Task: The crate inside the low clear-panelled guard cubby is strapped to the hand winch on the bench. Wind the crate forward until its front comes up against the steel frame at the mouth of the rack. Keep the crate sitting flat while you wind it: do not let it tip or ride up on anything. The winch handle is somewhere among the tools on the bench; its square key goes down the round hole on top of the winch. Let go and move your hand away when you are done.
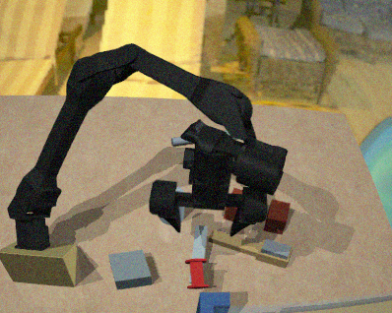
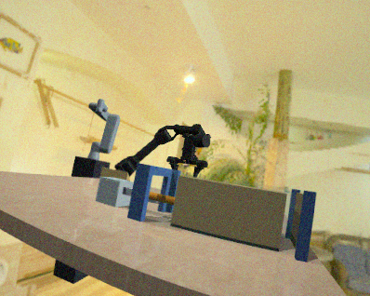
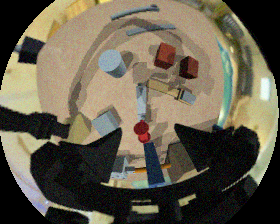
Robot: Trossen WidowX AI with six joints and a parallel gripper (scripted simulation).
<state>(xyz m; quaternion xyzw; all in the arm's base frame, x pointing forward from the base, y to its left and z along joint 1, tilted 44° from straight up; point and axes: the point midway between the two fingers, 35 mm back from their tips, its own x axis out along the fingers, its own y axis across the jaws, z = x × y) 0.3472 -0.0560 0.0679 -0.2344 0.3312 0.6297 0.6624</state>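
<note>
Now: gripper tip 90 mm above the winch handle and 10 mm past it. From my gripper tip the other things lie so: grey cube: 140 mm behind, 100 mm below, 20 mm to the right; then blue frame: 280 mm to the right, 30 mm behind, 10 mm below; then red spool-shaped piece: 80 mm below, 50 mm to the right, 10 mm behind.
</note>
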